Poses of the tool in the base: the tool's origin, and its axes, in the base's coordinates. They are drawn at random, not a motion.
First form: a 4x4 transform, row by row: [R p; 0 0 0 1], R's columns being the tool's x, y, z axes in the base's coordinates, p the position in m. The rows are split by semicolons.
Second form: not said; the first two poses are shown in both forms.
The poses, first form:
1: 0.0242 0.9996 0.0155 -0.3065; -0.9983 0.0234 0.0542 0.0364; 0.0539 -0.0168 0.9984 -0.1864; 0 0 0 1
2: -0.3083 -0.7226 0.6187 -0.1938; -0.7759 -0.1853 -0.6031 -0.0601; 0.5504 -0.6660 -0.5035 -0.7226; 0 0 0 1
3: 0.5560 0.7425 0.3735 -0.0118; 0.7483 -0.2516 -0.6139 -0.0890; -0.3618 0.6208 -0.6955 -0.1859; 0 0 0 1
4: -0.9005 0.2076 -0.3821 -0.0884; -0.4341 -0.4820 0.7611 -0.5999; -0.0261 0.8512 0.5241 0.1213; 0 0 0 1
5: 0.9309 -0.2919 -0.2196 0.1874; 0.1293 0.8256 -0.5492 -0.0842; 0.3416 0.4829 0.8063 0.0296; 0 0 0 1
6: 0.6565 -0.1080 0.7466 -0.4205; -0.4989 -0.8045 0.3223 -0.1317; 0.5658 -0.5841 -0.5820 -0.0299; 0 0 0 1
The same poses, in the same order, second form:
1:
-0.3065 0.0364 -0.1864
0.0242 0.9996 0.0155
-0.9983 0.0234 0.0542
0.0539 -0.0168 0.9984

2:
-0.1938 -0.0601 -0.7226
-0.3083 -0.7226 0.6187
-0.7759 -0.1853 -0.6031
0.5504 -0.6660 -0.5035

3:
-0.0118 -0.0890 -0.1859
0.5560 0.7425 0.3735
0.7483 -0.2516 -0.6139
-0.3618 0.6208 -0.6955

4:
-0.0884 -0.5999 0.1213
-0.9005 0.2076 -0.3821
-0.4341 -0.4820 0.7611
-0.0261 0.8512 0.5241

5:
0.1874 -0.0842 0.0296
0.9309 -0.2919 -0.2196
0.1293 0.8256 -0.5492
0.3416 0.4829 0.8063

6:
-0.4205 -0.1317 -0.0299
0.6565 -0.1080 0.7466
-0.4989 -0.8045 0.3223
0.5658 -0.5841 -0.5820

